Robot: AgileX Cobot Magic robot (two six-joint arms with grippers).
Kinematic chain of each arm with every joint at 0, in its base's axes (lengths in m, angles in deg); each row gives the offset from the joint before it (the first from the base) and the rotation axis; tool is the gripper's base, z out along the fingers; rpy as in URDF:
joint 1: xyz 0 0 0.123 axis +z
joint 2: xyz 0 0 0 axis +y
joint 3: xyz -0.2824 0 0.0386 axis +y
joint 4: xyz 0.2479 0 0.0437 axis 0.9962 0 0.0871
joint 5: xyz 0 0 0 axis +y
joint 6: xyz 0.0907 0 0.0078 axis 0.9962 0 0.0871
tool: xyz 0 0 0 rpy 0 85 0
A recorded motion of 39 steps. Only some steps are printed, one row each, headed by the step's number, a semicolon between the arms.
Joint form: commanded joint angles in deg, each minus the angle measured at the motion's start. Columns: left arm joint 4, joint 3, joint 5, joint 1, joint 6, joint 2; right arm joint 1, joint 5, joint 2, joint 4, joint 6, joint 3.
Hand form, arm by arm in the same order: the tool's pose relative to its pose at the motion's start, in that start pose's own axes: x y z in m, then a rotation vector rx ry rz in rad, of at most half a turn. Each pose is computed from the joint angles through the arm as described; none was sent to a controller.
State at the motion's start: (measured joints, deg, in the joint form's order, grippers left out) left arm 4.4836 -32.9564 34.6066 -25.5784 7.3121 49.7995; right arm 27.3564 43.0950 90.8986 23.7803 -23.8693 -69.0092
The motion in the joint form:
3: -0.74 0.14 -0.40 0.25 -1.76 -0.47; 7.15 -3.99 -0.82 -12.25 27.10 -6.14
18: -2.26 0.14 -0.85 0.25 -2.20 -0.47; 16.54 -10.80 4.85 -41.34 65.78 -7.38
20: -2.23 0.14 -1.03 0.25 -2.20 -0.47; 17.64 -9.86 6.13 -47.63 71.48 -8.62
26: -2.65 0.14 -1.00 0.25 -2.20 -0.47; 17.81 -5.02 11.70 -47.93 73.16 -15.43
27: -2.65 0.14 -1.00 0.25 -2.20 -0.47; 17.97 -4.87 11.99 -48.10 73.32 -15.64
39: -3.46 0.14 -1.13 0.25 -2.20 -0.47; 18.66 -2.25 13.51 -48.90 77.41 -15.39
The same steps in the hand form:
3: 0.0001 0.0000 -0.0014 0.0025 -0.0128 -0.0447; -0.0312 0.0328 -0.0170 0.0697 -0.1376 0.1888
18: -0.0008 -0.0012 -0.0014 0.0165 -0.0223 -0.0743; -0.0408 0.0610 0.0215 0.2181 -0.2391 0.3321
20: -0.0011 -0.0011 -0.0014 0.0158 -0.0253 -0.0739; -0.0448 0.0630 0.0258 0.2635 -0.2571 0.3281
26: -0.0011 -0.0015 -0.0014 0.0200 -0.0253 -0.0800; -0.0604 0.0619 0.0437 0.3064 -0.2172 0.3675
27: -0.0011 -0.0015 -0.0014 0.0200 -0.0253 -0.0800; -0.0606 0.0627 0.0453 0.3082 -0.2146 0.3661
39: -0.0015 -0.0022 -0.0014 0.0276 -0.0284 -0.0917; -0.0529 0.0631 0.0574 0.3432 -0.1649 0.4217

